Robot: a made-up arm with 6 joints. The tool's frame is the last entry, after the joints.
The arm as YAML. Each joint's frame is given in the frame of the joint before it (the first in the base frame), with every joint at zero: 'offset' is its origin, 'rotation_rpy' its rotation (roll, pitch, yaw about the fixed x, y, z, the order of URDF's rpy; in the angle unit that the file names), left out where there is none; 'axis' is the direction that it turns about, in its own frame. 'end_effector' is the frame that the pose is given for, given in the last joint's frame.
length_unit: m
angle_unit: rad
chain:
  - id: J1
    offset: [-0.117, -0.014, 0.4]
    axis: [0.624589, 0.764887, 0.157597]
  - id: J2
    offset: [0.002, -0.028, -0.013]
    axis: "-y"
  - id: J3
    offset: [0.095, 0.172, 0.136]
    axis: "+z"
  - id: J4
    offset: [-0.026, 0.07, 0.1]
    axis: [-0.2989, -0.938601, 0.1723]
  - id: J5
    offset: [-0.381, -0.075, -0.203]
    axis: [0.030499, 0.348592, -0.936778]
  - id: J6
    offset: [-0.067, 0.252, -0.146]
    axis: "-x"
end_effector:
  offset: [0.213, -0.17, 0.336]
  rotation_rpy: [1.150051, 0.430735, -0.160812]
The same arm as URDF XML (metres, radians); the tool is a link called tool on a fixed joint. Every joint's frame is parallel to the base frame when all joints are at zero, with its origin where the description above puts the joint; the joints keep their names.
<robot name="arm">
<joint name="tool_joint" type="fixed"><parent link="link6"/><child link="tool"/><origin xyz="0.213 -0.17 0.336" rpy="1.1501 0.4307 -0.1608"/></joint>
<joint name="J6" type="continuous"><parent link="link5"/><child link="link6"/><origin xyz="-0.067 0.252 -0.146" rpy="0 0 0"/><axis xyz="-1 0 0"/></joint>
<joint name="J5" type="continuous"><parent link="link4"/><child link="link5"/><origin xyz="-0.381 -0.075 -0.203" rpy="0 0 0"/><axis xyz="0.030499 0.348592 -0.936778"/></joint>
<joint name="J4" type="continuous"><parent link="link3"/><child link="link4"/><origin xyz="-0.026 0.07 0.1" rpy="0 0 0"/><axis xyz="-0.2989 -0.938601 0.1723"/></joint>
<joint name="J3" type="continuous"><parent link="link2"/><child link="link3"/><origin xyz="0.095 0.172 0.136" rpy="0 0 0"/><axis xyz="0 0 1"/></joint>
<joint name="J2" type="continuous"><parent link="link1"/><child link="link2"/><origin xyz="0.002 -0.028 -0.013" rpy="0 0 0"/><axis xyz="0 -1 0"/></joint>
<joint name="J1" type="continuous"><parent link="base_link"/><child link="link1"/><origin xyz="-0.117 -0.014 0.4" rpy="0 0 0"/><axis xyz="0.624589 0.764887 0.157597"/></joint>
<link name="base_link"/>
<link name="link1"/>
<link name="link2"/>
<link name="link3"/>
<link name="link4"/>
<link name="link5"/>
<link name="link6"/>
<link name="tool"/>
</robot>

